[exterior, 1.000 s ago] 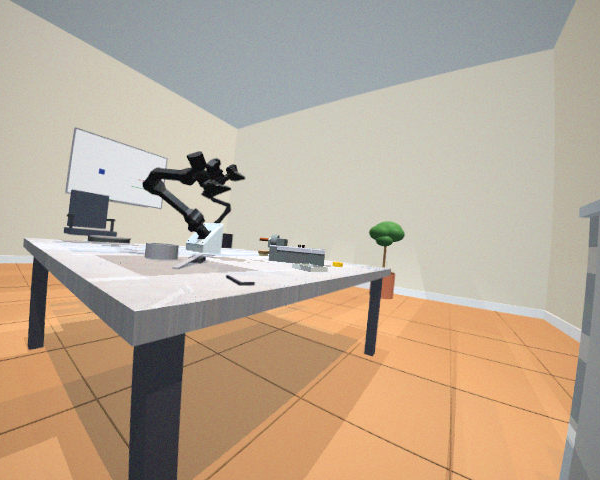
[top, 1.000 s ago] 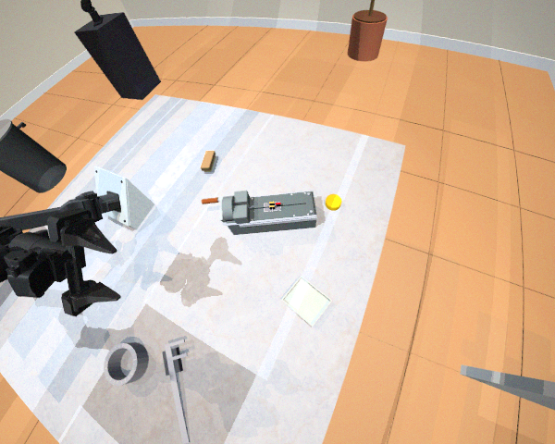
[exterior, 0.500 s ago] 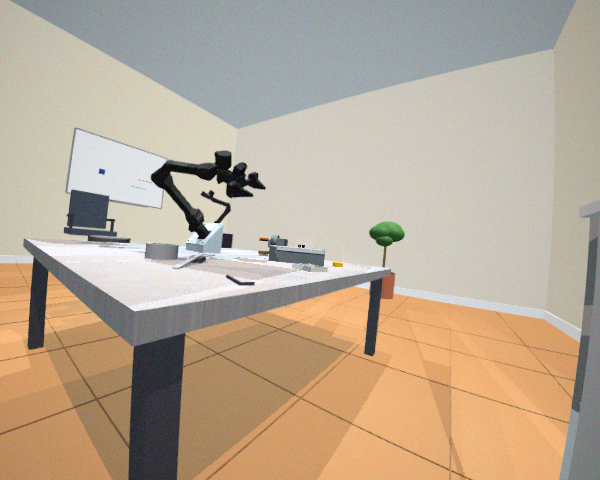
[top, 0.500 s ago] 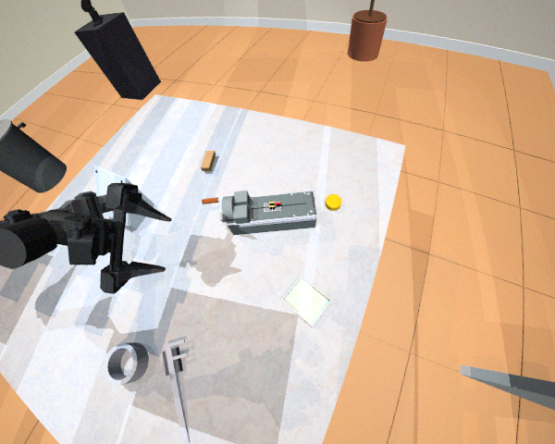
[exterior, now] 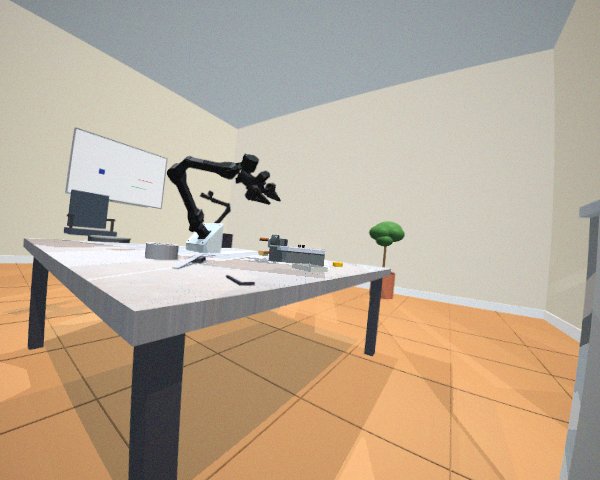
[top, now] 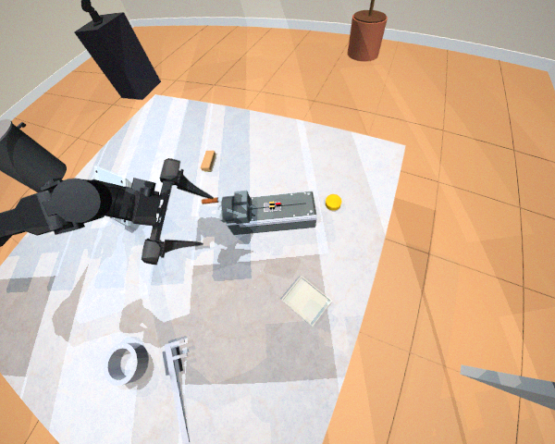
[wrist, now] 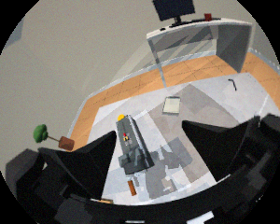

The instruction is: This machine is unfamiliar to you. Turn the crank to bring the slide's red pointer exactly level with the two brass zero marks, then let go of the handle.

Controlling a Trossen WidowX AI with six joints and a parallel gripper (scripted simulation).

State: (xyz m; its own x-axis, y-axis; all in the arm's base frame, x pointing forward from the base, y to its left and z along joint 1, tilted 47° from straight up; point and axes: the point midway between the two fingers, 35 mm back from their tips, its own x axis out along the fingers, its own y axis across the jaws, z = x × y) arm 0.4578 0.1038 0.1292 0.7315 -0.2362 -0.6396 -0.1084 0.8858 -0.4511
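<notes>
Now: gripper tip 160 mm above the orange-brown crank handle, 130 mm past it and 110 mm to the right of it. Round my gripper tip: pale square tile 260 mm below, 220 mm ahead, 40 mm to the right; red pointer 180 mm below, 170 mm to the left, 60 mm ahead; yellow disc 270 mm to the left, 250 mm below, 210 mm ahead.
</notes>
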